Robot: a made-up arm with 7 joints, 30 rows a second.
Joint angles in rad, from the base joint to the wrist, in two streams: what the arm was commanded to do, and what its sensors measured. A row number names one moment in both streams.
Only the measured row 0 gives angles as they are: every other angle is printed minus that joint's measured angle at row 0.
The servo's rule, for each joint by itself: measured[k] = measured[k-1] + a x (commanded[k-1-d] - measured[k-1]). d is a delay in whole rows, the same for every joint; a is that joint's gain. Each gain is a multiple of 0.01, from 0.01 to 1. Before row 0 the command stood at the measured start. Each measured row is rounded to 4 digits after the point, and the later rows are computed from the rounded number. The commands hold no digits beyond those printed.
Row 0, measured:
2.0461 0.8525 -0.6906 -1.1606 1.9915 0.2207 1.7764
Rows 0 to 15, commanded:
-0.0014 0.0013 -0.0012 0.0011 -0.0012 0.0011 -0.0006
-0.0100 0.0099 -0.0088 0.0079 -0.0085 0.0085 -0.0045
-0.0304 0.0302 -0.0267 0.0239 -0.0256 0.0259 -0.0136
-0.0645 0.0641 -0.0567 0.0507 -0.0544 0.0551 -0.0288
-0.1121 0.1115 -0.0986 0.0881 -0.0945 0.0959 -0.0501
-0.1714 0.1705 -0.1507 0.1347 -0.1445 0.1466 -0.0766
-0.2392 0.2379 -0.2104 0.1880 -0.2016 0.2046 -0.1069
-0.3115 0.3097 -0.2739 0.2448 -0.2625 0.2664 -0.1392
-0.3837 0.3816 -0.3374 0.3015 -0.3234 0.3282 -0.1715
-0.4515 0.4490 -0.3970 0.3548 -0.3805 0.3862 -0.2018
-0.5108 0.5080 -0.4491 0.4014 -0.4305 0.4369 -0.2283
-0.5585 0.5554 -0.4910 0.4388 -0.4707 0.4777 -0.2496
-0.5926 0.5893 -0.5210 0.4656 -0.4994 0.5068 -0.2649
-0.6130 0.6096 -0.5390 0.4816 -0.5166 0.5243 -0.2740
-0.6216 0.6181 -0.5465 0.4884 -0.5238 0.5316 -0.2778
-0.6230 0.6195 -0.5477 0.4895 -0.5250 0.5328 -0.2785
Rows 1 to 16, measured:
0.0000 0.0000 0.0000 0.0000 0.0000 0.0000 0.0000
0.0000 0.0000 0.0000 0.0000 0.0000 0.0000 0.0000
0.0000 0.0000 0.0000 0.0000 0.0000 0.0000 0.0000
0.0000 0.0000 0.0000 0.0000 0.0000 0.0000 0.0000
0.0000 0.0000 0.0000 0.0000 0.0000 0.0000 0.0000
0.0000 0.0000 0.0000 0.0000 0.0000 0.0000 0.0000
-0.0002 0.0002 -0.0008 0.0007 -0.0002 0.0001 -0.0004
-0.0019 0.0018 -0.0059 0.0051 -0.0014 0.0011 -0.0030
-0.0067 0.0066 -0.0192 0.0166 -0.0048 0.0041 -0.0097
-0.0165 0.0164 -0.0432 0.0374 -0.0117 0.0102 -0.0217
-0.0328 0.0326 -0.0787 0.0683 -0.0233 0.0205 -0.0396
-0.0564 0.0560 -0.1248 0.1088 -0.0403 0.0356 -0.0629
-0.0875 0.0869 -0.1796 0.1571 -0.0629 0.0559 -0.0906
-0.1256 0.1248 -0.2400 0.2106 -0.0908 0.0812 -0.1212
-0.1695 0.1685 -0.3023 0.2660 -0.1234 0.1108 -0.1529
-0.2174 0.2162 -0.3629 0.3202 -0.1594 0.1438 -0.1837
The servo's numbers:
d 6
a 0.17 0.17 0.64 0.61 0.14 0.12 0.63

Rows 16 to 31, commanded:
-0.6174 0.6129 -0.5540 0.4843 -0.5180 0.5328 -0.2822
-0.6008 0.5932 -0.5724 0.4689 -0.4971 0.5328 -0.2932
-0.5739 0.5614 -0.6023 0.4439 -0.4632 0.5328 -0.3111
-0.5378 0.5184 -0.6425 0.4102 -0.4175 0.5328 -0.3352
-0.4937 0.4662 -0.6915 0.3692 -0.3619 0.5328 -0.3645
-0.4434 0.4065 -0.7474 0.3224 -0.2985 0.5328 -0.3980
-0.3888 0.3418 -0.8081 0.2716 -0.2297 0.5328 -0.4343
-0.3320 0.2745 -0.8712 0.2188 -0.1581 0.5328 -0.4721
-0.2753 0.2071 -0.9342 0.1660 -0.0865 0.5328 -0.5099
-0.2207 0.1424 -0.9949 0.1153 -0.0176 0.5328 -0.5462
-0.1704 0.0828 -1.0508 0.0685 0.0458 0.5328 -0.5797
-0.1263 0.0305 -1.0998 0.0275 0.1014 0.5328 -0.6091
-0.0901 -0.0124 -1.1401 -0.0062 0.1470 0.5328 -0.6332
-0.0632 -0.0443 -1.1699 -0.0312 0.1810 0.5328 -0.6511
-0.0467 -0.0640 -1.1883 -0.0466 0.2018 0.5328 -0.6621
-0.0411 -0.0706 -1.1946 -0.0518 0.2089 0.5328 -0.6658
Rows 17 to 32, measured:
-0.2673 0.2658 -0.4181 0.3697 -0.1974 0.1790 -0.2118
-0.3168 0.3150 -0.4648 0.4119 -0.2357 0.2148 -0.2356
-0.3637 0.3616 -0.5008 0.4447 -0.2726 0.2498 -0.2541
-0.4061 0.4038 -0.5252 0.4672 -0.3068 0.2827 -0.2666
-0.4427 0.4402 -0.5388 0.4801 -0.3372 0.3126 -0.2737
-0.4734 0.4707 -0.5445 0.4858 -0.3635 0.3390 -0.2767
-0.4979 0.4949 -0.5506 0.4849 -0.3851 0.3623 -0.2802
-0.5154 0.5116 -0.5646 0.4751 -0.4008 0.3828 -0.2884
-0.5253 0.5201 -0.5887 0.4561 -0.4095 0.4008 -0.3027
-0.5274 0.5198 -0.6231 0.4281 -0.4106 0.4166 -0.3232
-0.5217 0.5107 -0.6669 0.3922 -0.4038 0.4305 -0.3492
-0.5084 0.4930 -0.7184 0.3496 -0.3891 0.4428 -0.3799
-0.4881 0.4673 -0.7758 0.3020 -0.3668 0.4536 -0.4142
-0.4616 0.4345 -0.8369 0.2512 -0.3376 0.4631 -0.4507
-0.4299 0.3958 -0.8992 0.1992 -0.3024 0.4715 -0.4880
-0.3943 0.3527 -0.9604 0.1480 -0.2625 0.4789 -0.5247

